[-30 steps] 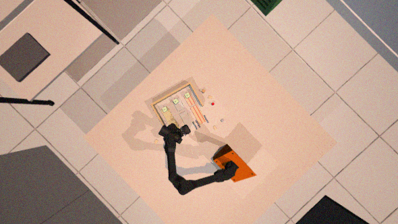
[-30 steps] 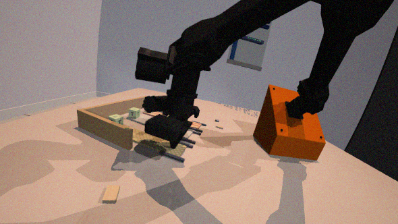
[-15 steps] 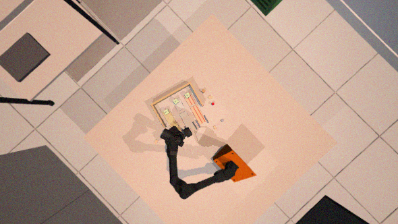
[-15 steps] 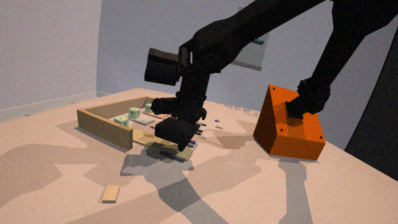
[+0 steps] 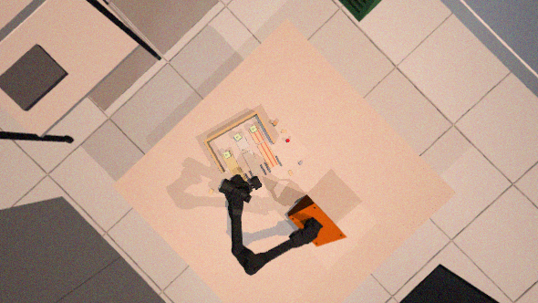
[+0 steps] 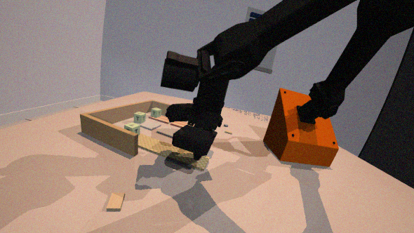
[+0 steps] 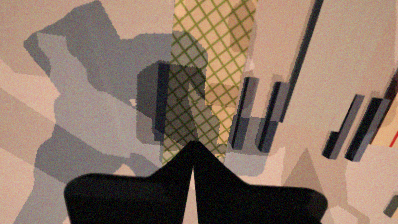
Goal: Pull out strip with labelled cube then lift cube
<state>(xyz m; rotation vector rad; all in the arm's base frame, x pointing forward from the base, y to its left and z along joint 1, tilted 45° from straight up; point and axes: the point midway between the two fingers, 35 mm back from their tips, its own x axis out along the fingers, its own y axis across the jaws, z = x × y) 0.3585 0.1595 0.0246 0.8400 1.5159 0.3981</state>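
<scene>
Right now the yellow checked strip is 9 cm ahead of my gripper tip and 3 cm to the right of it.
</scene>
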